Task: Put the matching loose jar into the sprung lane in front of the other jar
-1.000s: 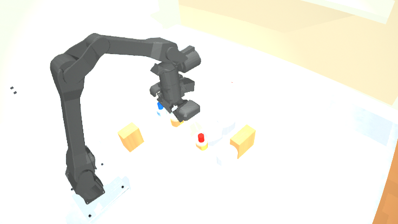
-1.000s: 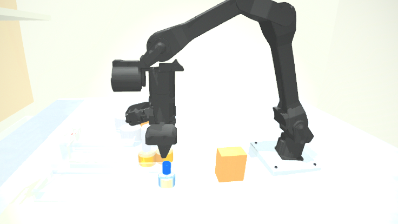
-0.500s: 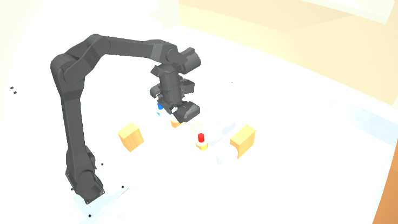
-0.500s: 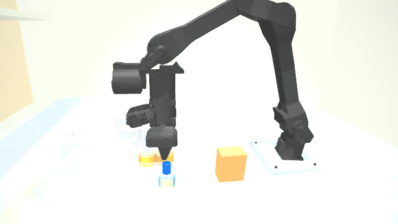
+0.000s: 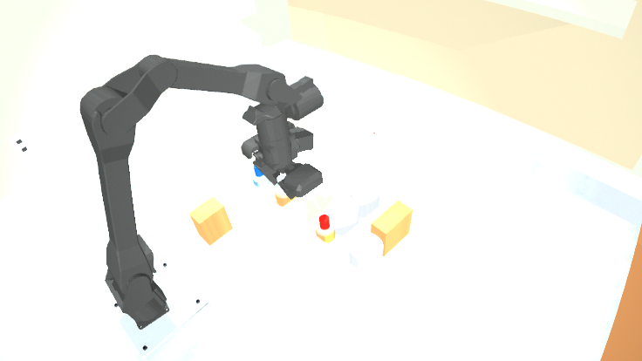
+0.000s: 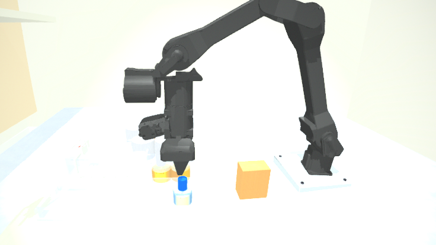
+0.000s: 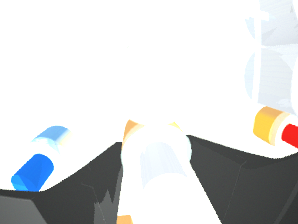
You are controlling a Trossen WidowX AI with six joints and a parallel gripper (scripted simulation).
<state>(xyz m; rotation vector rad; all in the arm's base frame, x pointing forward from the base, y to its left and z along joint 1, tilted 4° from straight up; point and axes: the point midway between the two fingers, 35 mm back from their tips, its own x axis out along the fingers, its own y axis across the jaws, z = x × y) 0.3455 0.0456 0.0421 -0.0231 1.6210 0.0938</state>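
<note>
Right now my gripper tip is 80 mm to the right of the blue-capped jar and 10 mm past it. Also, from my gripper tip: see-through lane: 150 mm ahead, 20 mm below, 10 mm to the right.
</note>
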